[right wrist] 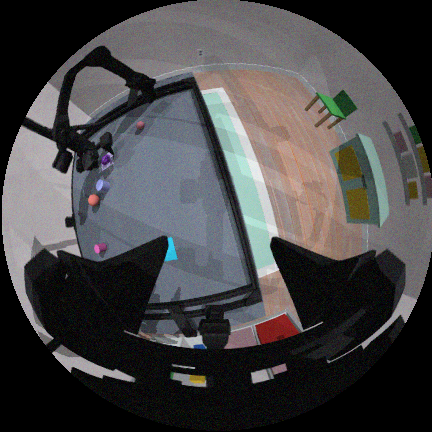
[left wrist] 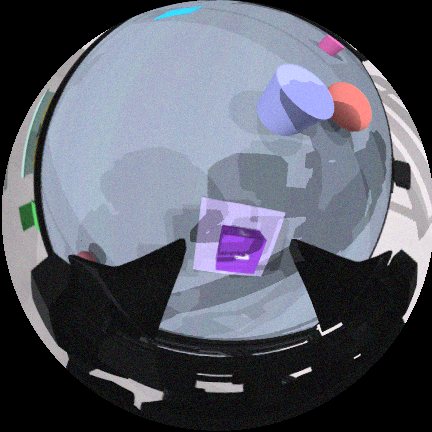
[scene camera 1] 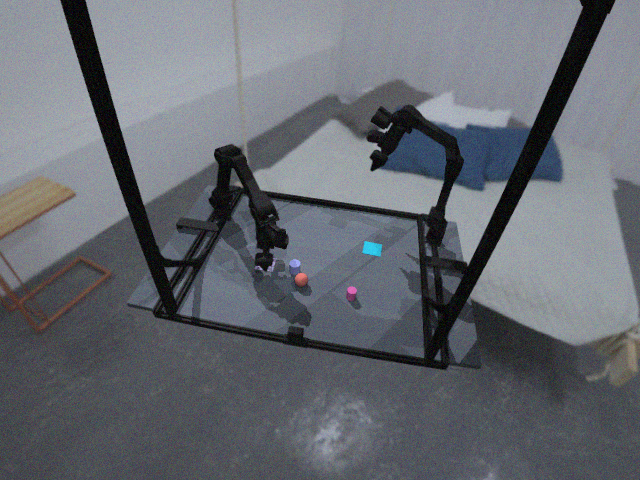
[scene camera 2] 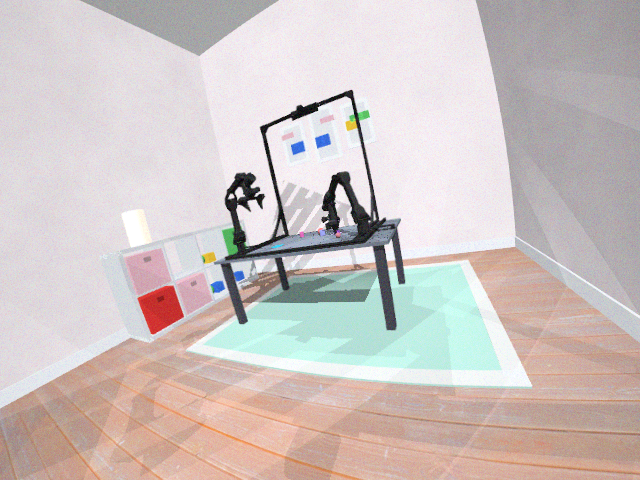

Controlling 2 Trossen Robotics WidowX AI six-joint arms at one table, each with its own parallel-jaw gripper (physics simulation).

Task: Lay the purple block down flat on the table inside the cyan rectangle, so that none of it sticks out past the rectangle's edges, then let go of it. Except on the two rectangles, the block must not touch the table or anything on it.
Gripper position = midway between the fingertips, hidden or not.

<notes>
My left gripper (left wrist: 239,244) is open, holding nothing. Also in view: a lavender cylinder (left wrist: 294,98). My right gripper (scene camera 1: 375,165) is open, with nothing in its grasp. An orange-red ball (left wrist: 352,112) rests on the table.
My left gripper is seen too in the right wrist view (right wrist: 105,160). My right gripper is seen too in the right wrist view (right wrist: 220,241).
</notes>
